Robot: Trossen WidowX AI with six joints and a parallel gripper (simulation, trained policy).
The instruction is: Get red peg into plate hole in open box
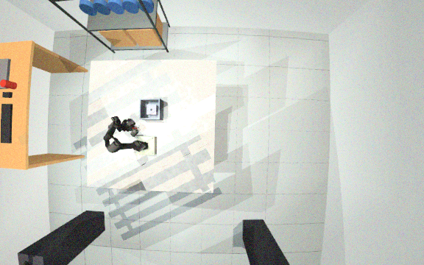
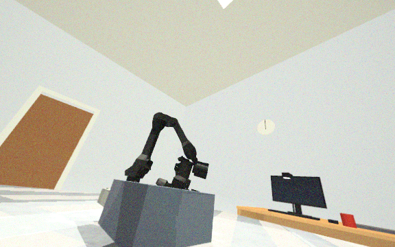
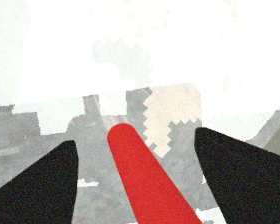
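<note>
My gripper tip is now 180 mm short of the grey plate, 170 mm to the left of it and 30 mm below it. Also, from my gripper tip: grey box: 180 mm ahead, 170 mm to the right, 10 mm above; red peg: 30 mm above.
</note>
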